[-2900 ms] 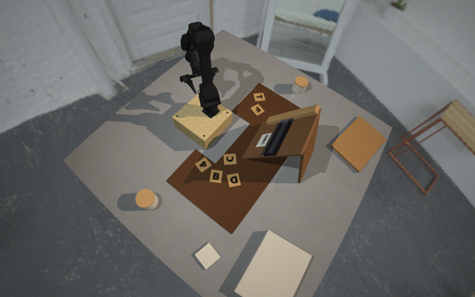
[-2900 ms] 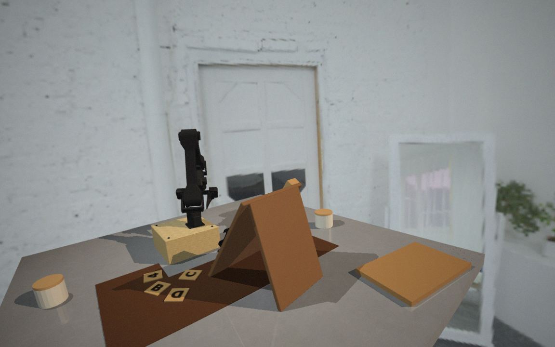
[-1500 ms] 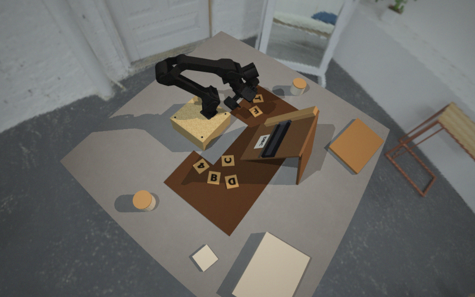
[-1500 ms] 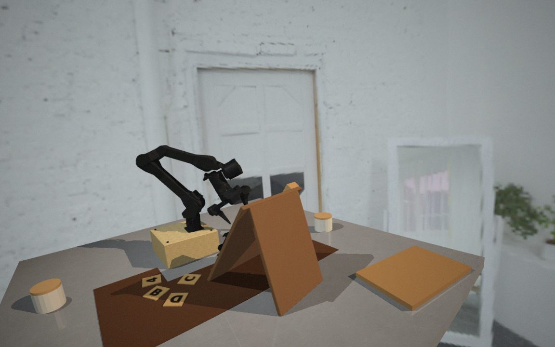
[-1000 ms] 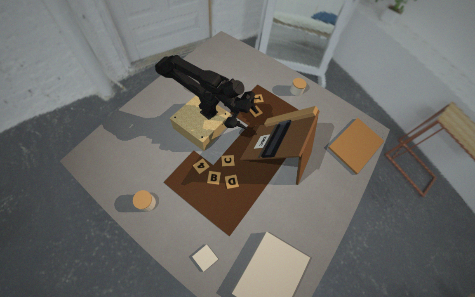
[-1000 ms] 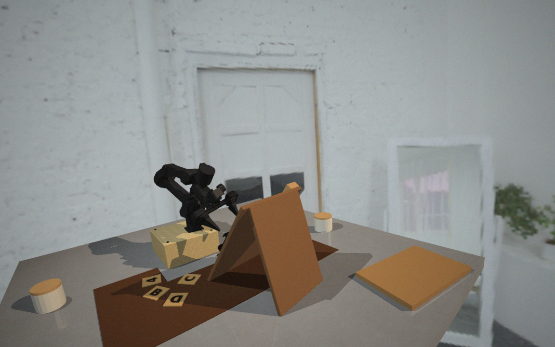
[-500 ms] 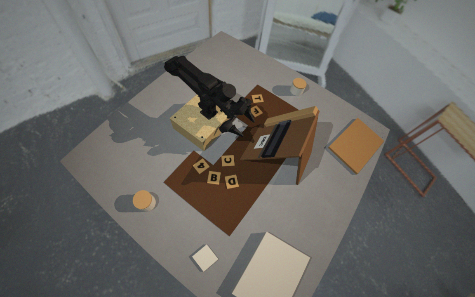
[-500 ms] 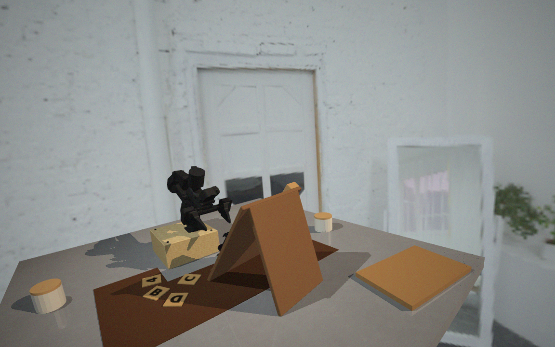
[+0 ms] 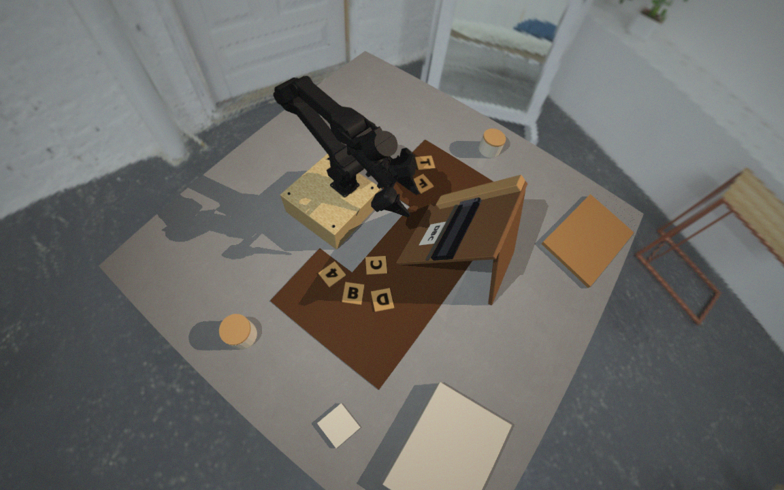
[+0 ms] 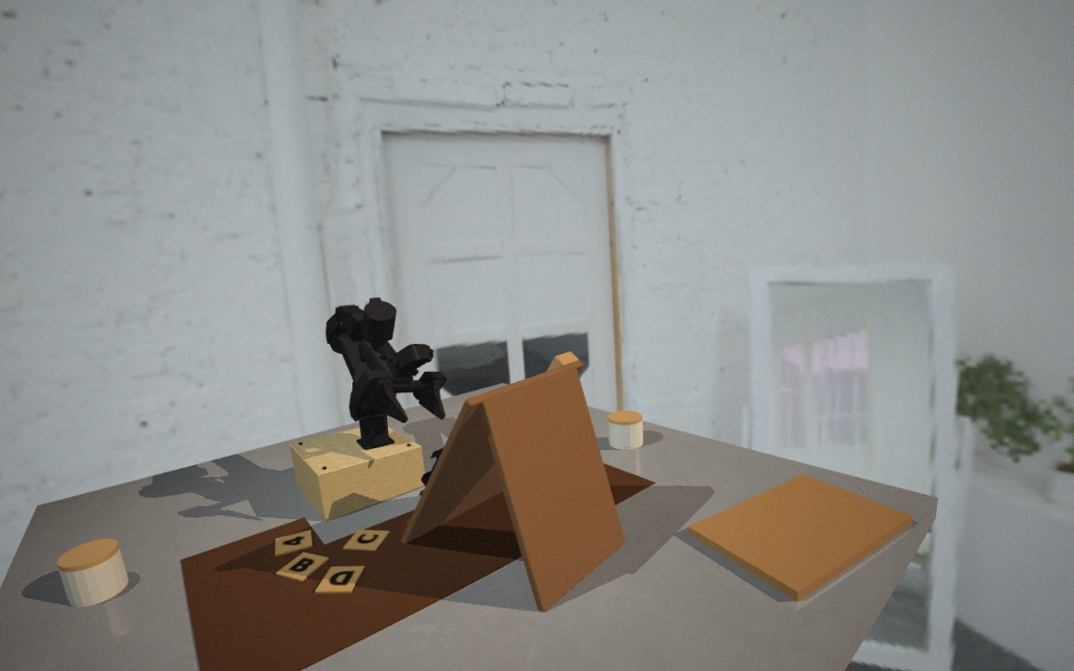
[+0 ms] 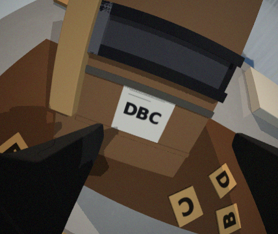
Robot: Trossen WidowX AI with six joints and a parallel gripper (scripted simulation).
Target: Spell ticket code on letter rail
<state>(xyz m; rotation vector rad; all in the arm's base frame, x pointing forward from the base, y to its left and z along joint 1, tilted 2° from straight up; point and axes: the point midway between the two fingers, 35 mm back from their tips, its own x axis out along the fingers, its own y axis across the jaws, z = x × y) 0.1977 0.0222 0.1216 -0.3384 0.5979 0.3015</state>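
My gripper tip is 80 mm short of the D tile, 200 mm to the left of it and 190 mm above it. From my gripper tip the other things lie so: brown mat: 20 mm behind, 30 mm to the right, 190 mm below; white ticket: 70 mm ahead, 30 mm to the left, 110 mm below; C tile: 10 mm behind, 130 mm to the right, 190 mm below.
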